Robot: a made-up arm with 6 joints. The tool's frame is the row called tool.
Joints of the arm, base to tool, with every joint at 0 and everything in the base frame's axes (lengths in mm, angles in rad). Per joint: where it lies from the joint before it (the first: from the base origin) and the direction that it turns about. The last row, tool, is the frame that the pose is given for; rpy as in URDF.
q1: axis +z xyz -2 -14 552
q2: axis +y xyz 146 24 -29
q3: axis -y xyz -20 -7 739
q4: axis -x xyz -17 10 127
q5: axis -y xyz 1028 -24 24
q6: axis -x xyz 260 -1 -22
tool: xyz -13 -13 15 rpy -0.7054 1.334 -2.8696
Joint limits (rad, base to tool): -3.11..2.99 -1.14..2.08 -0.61..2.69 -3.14..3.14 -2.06..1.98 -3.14..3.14
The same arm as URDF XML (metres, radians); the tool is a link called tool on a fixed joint. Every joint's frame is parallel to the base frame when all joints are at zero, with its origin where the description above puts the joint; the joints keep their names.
<robot name="arm">
  <link name="base"/>
  <link name="link1"/>
  <link name="link2"/>
  <link name="link3"/>
  <link name="link4"/>
  <link name="link5"/>
  <link name="link6"/>
  <link name="tool"/>
  <joint name="q1" type="revolute">
    <parent link="base"/>
    <child link="link1"/>
    <origin xyz="-0.002 -0.014 0.552" rpy="0 0 0"/>
    <axis xyz="0 0 1"/>
    <limit lower="-3.11" upper="2.99"/>
  </joint>
  <joint name="q2" type="revolute">
    <parent link="link1"/>
    <child link="link2"/>
    <origin xyz="0.146 0.024 -0.029" rpy="0 0 0"/>
    <axis xyz="0 1 0"/>
    <limit lower="-1.14" upper="2.08"/>
  </joint>
  <joint name="q3" type="revolute">
    <parent link="link2"/>
    <child link="link3"/>
    <origin xyz="-0.02 -0.007 0.739" rpy="0 0 0"/>
    <axis xyz="0 -1 0"/>
    <limit lower="-0.61" upper="2.69"/>
  </joint>
  <joint name="q4" type="revolute">
    <parent link="link3"/>
    <child link="link4"/>
    <origin xyz="-0.017 0.01 0.127" rpy="0 0 0"/>
    <axis xyz="-1 0 0"/>
    <limit lower="-3.14" upper="3.14"/>
  </joint>
  <joint name="q5" type="revolute">
    <parent link="link4"/>
    <child link="link5"/>
    <origin xyz="1.028 -0.024 0.024" rpy="0 0 0"/>
    <axis xyz="0 -1 0"/>
    <limit lower="-2.06" upper="1.98"/>
  </joint>
  <joint name="q6" type="revolute">
    <parent link="link5"/>
    <child link="link6"/>
    <origin xyz="0.26 -0.001 -0.022" rpy="0 0 0"/>
    <axis xyz="-1 0 0"/>
    <limit lower="-3.14" upper="3.14"/>
  </joint>
  <joint name="tool_joint" type="fixed">
    <parent link="link6"/>
    <child link="tool"/>
    <origin xyz="-0.013 -0.013 0.015" rpy="-0.7054 1.334 -2.8696"/>
  </joint>
</robot>

